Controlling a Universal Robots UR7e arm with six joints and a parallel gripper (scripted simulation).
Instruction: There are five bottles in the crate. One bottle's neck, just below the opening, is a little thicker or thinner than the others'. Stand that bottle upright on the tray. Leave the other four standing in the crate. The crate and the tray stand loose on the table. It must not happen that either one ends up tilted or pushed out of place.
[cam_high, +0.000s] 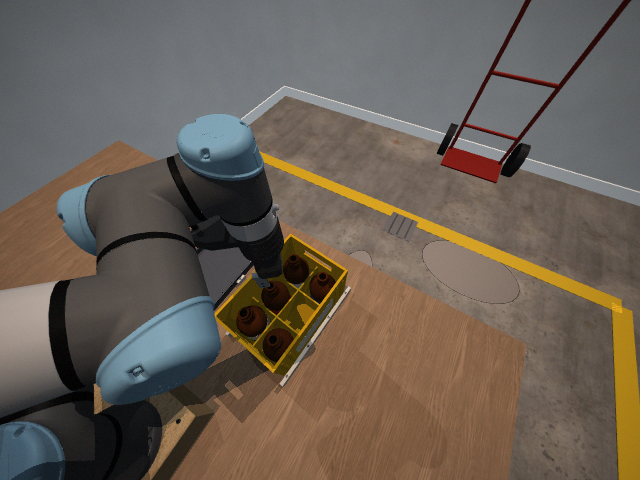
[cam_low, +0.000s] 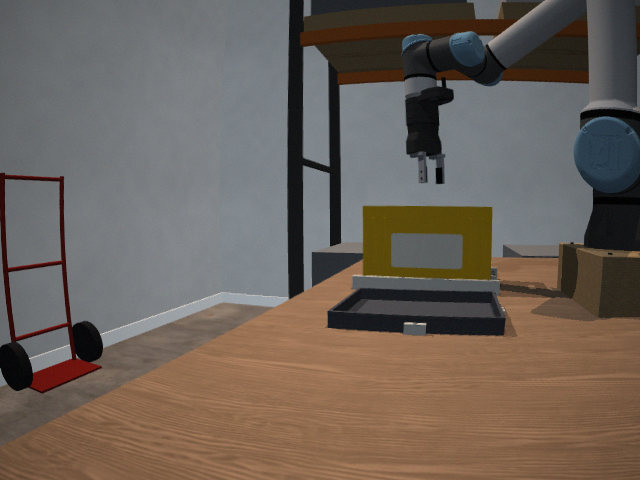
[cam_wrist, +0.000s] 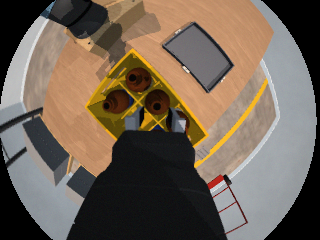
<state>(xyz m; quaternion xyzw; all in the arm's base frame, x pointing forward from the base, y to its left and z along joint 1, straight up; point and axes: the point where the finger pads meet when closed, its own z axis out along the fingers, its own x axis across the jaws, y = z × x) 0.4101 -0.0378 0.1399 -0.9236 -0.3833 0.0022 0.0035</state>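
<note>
Now: the yellow crate 40 mm to the right of my hand and 160 mm below it. Round my hand: glass bottle (90 mm behind, 90 mm to the right, 150 mm below); dark tray (20 mm behind, 250 mm to the left, 230 mm below).
</note>
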